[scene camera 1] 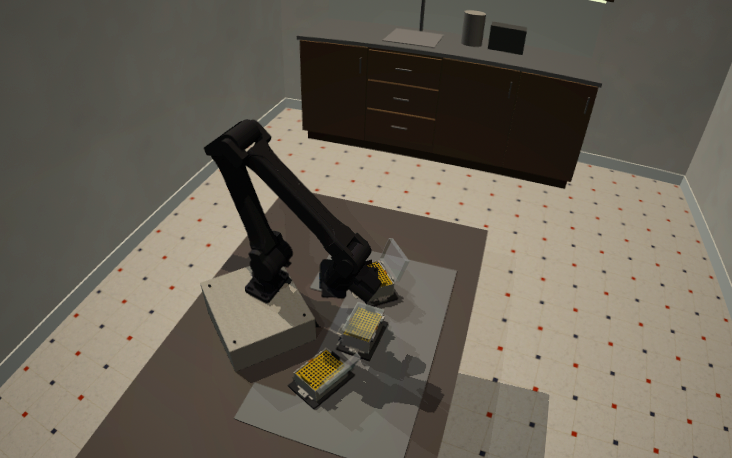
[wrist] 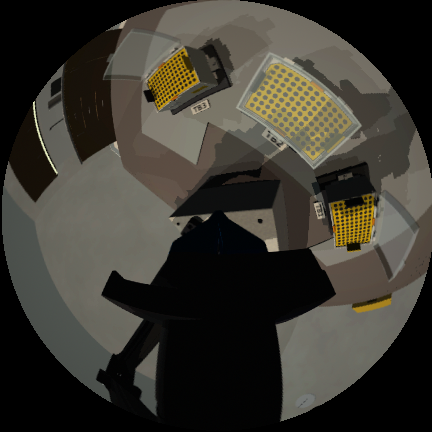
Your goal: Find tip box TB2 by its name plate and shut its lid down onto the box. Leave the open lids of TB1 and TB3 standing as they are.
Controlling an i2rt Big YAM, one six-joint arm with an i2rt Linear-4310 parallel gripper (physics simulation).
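Places are measured from the arm's base along level axes (x left, y back, z up), in millimetres.
Pixels of known places: gripper, fingertip midpoint: (scene camera 1: 325, 287) (wrist: 217, 215); arm's base, link origin: (scene camera 1: 267, 284).
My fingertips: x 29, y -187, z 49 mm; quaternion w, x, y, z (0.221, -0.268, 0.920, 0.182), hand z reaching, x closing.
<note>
For each thing: its top centre in the pictures, then the offset to it from my fingertips. Level surfaces: height alone.
- Tip box TB2, top centre: (wrist: 292, 115) (scene camera 1: 359, 318) dy -104, dx +11, dz -89 mm
- TB3, top centre: (wrist: 160, 80) (scene camera 1: 374, 271) dy -57, dx +215, dz -92 mm
- TB1, top centre: (wrist: 355, 231) (scene camera 1: 320, 365) dy -85, dx -186, dz -92 mm
- grey mat, surface height: dz -166 mm
- brown surface, surface height: dz -169 mm
Tip box TB2 (scene camera 1: 362, 324) (wrist: 300, 107) is the middle box, its name plate (wrist: 274, 139) readable in the wrist view. Its clear lid lies over the yellow tip rack; I cannot tell whether it is fully seated. TB3 (scene camera 1: 384, 276) (wrist: 175, 77), at the back, has its clear lid (scene camera 1: 396, 256) (wrist: 140, 52) standing open. TB1 (scene camera 1: 319, 371) (wrist: 353, 220), at the front, has its clear lid (scene camera 1: 346, 365) (wrist: 397, 232) open too. My gripper (scene camera 1: 333, 293) (wrist: 217, 215) is shut and empty, on the robot base's side of the boxes, apart from TB2.
The pale robot base block (scene camera 1: 259, 324) (wrist: 257, 232) stands left of the boxes in the scene view. The boxes stand on a grey mat (scene camera 1: 431, 286) over a brown surface (scene camera 1: 178, 399). My forearm reaches near TB3. A dark cabinet (scene camera 1: 402, 108) stands at the back wall.
</note>
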